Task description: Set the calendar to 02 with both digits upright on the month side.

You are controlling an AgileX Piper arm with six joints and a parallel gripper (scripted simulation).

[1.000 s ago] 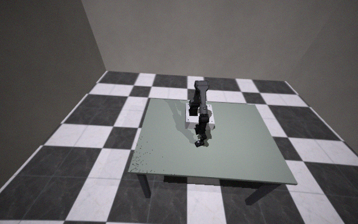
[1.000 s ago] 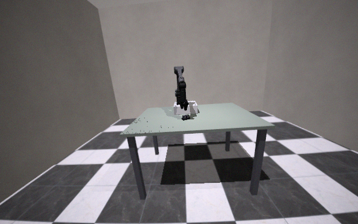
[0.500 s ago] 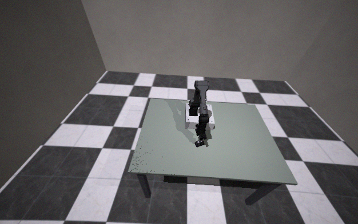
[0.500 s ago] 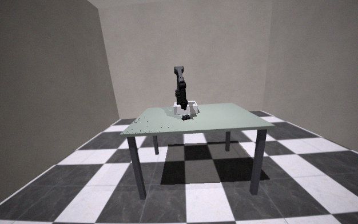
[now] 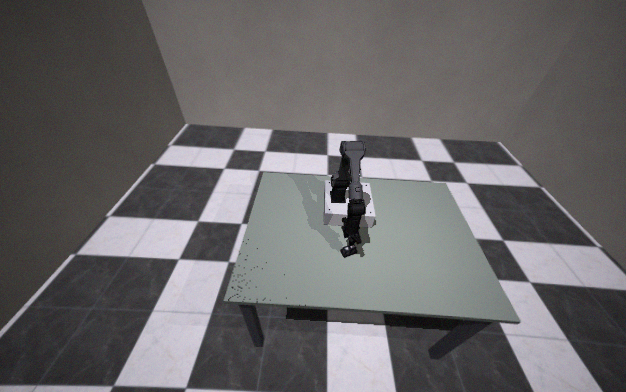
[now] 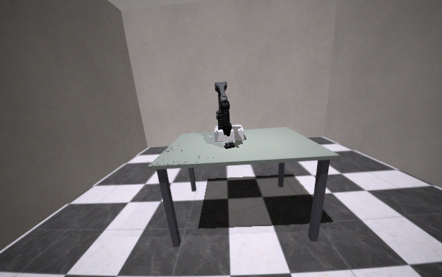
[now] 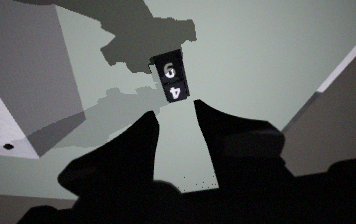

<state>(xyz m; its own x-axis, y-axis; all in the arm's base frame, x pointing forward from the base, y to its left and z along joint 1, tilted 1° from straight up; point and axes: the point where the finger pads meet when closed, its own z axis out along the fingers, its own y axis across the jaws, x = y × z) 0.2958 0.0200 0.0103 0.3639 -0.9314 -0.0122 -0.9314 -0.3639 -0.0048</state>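
Now: the dark digit cube 8 cm below my hand, 3 cm to the left of it and 1 cm behind it.
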